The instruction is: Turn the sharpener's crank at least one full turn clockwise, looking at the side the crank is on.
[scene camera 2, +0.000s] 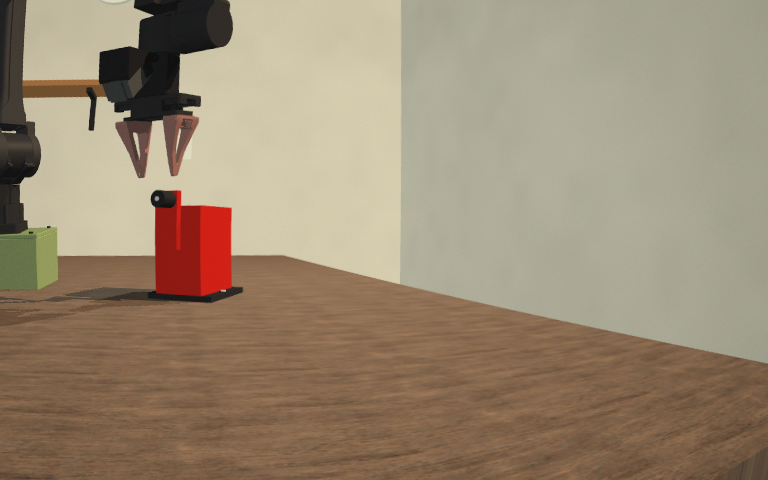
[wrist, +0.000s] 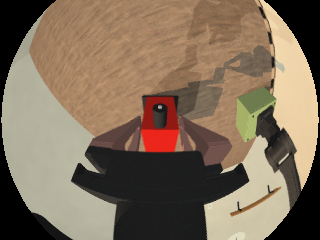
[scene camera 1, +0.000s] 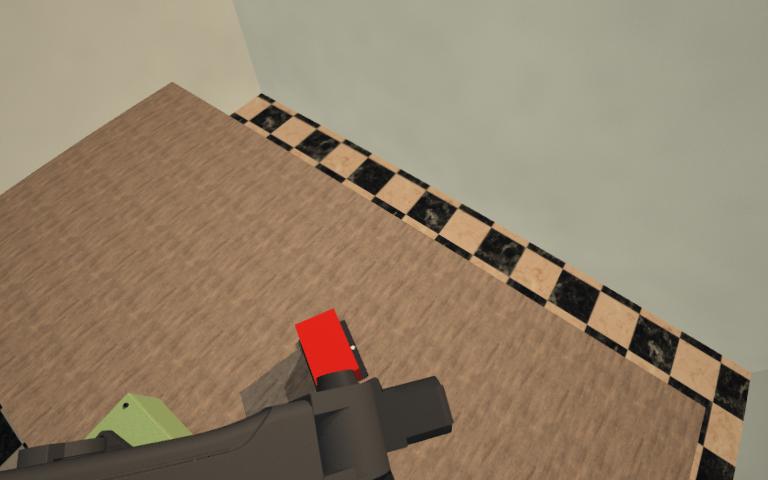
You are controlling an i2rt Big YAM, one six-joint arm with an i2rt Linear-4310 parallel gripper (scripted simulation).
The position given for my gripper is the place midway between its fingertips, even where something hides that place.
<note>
I see my gripper (scene camera 2: 157, 177) and a sharpener (scene camera 2: 200, 271).
My gripper shows as well in the wrist view (wrist: 160, 120). The sharpener also shows in the wrist view (wrist: 153, 143) and in scene camera 1 (scene camera 1: 327, 344).
</note>
